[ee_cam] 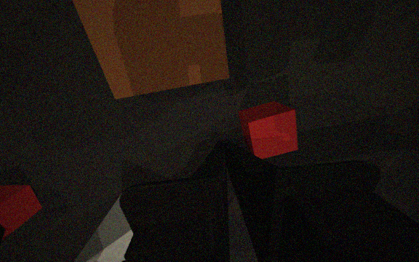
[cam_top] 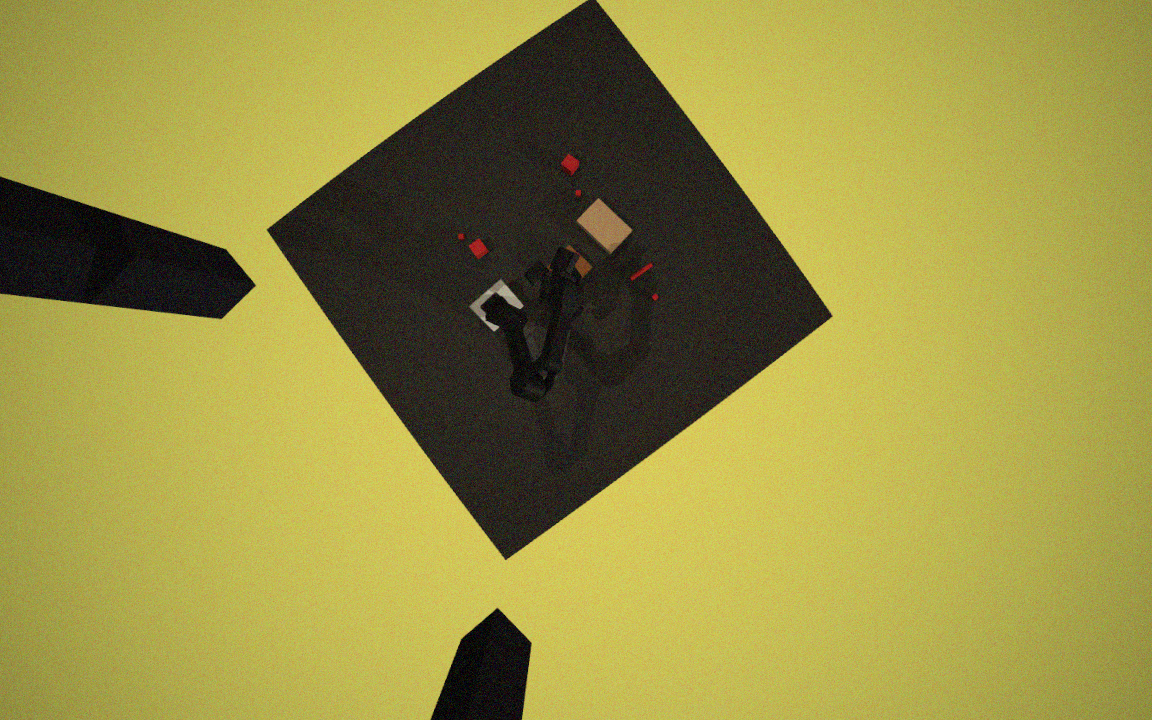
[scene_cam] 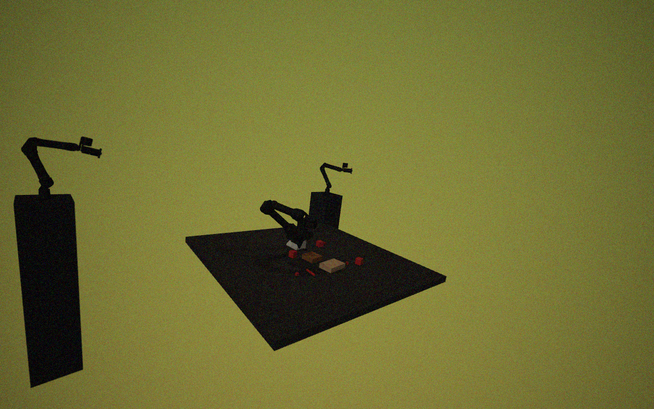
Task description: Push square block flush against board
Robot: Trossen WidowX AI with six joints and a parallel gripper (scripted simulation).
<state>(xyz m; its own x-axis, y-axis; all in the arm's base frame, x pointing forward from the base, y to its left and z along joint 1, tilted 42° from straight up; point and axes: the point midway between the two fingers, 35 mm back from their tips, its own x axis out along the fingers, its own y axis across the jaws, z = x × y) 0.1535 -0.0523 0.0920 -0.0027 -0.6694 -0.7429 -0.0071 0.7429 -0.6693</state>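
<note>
The square block lies 9 cm ahead of my gripper tip, 4 cm to the left of it and 4 cm below it. From my gripper tip the other things lie so: tan block: 26 cm ahead, 7 cm to the left, 4 cm below; then thin red stick: 25 cm ahead, 11 cm to the right, 5 cm below.
</note>
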